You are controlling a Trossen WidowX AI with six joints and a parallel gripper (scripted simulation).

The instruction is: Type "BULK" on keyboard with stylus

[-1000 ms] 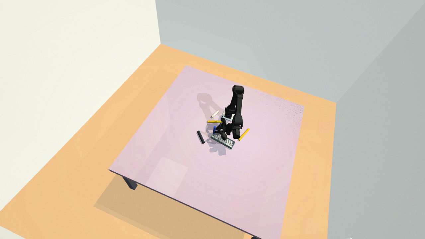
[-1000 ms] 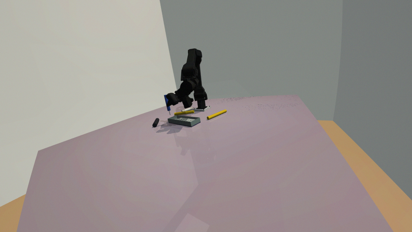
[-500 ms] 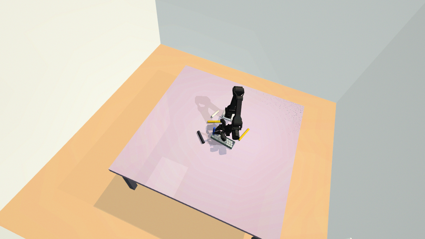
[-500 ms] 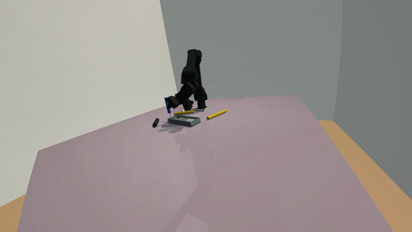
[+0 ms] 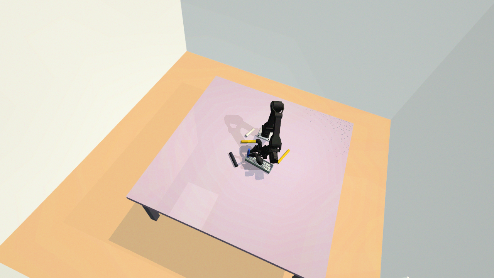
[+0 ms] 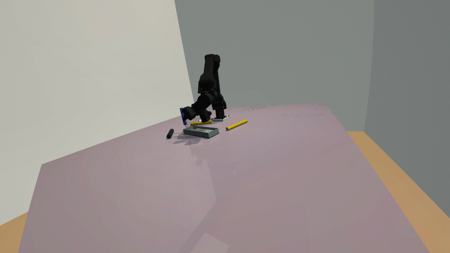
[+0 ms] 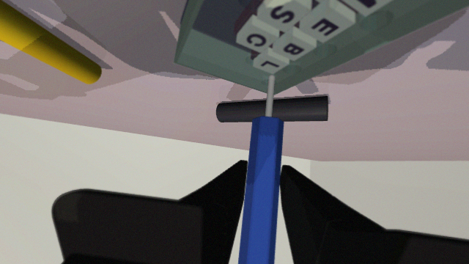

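The black cylinder lies 3 cm ahead of my gripper tip, 9 cm to the right of it and 7 cm below it. The rest, counted from my gripper tip: white cylinder (24 cm behind, 4 cm to the right, 7 cm below); grey stylus tip (5 cm below); blue stylus (1 cm below).
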